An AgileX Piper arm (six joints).
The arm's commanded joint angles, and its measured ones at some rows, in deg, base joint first. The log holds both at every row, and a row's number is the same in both.
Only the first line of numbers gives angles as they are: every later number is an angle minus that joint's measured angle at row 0.
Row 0, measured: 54.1, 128.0, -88.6, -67.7, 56.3, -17.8
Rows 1 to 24, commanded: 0.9, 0.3, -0.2, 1.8, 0.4, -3.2; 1.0, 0.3, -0.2, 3.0, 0.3, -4.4; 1.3, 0.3, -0.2, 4.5, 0.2, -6.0; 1.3, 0.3, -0.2, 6.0, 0.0, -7.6; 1.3, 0.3, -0.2, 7.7, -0.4, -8.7; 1.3, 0.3, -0.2, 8.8, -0.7, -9.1; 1.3, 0.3, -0.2, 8.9, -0.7, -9.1; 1.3, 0.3, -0.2, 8.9, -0.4, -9.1; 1.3, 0.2, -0.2, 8.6, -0.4, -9.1; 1.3, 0.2, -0.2, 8.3, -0.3, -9.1; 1.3, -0.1, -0.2, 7.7, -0.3, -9.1; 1.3, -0.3, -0.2, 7.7, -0.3, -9.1; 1.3, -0.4, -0.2, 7.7, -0.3, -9.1; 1.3, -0.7, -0.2, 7.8, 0.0, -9.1; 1.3, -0.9, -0.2, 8.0, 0.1, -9.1; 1.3, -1.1, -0.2, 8.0, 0.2, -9.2; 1.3, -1.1, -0.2, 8.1, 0.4, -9.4; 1.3, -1.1, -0.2, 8.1, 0.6, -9.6; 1.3, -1.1, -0.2, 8.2, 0.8, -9.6; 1.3, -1.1, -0.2, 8.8, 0.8, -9.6; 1.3, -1.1, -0.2, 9.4, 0.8, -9.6; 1.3, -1.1, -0.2, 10.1, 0.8, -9.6; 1.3, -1.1, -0.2, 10.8, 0.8, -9.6; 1.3, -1.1, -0.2, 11.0, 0.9, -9.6
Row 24, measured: 1.0, -0.3, 0.0, 8.6, 0.2, -8.8
